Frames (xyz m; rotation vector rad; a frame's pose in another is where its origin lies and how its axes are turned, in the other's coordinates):
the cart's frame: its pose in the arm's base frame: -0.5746 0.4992 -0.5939 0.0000 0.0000 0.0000
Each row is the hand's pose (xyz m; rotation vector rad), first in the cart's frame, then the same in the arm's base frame.
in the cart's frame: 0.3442 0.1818 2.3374 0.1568 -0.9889 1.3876
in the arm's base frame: -0.2304 0.6810 1.7435 0.1568 -0.9889 1.3876
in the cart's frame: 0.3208 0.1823 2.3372 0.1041 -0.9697 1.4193
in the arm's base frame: -0.2538 0.6815 1.7433 0.1041 -0.9697 1.4193
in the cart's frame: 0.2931 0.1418 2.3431 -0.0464 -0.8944 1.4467
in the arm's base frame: -0.2815 0.6410 1.7492 -0.0464 -0.8944 1.4467
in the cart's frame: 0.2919 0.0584 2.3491 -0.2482 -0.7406 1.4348
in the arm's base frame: -0.2827 0.5576 1.7552 -0.2482 -0.7406 1.4348
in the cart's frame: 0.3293 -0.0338 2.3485 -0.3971 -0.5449 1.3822
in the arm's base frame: -0.2453 0.4654 1.7546 -0.3971 -0.5449 1.3822
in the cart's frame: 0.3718 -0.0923 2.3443 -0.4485 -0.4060 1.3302
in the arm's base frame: -0.2028 0.4069 1.7504 -0.4485 -0.4060 1.3302
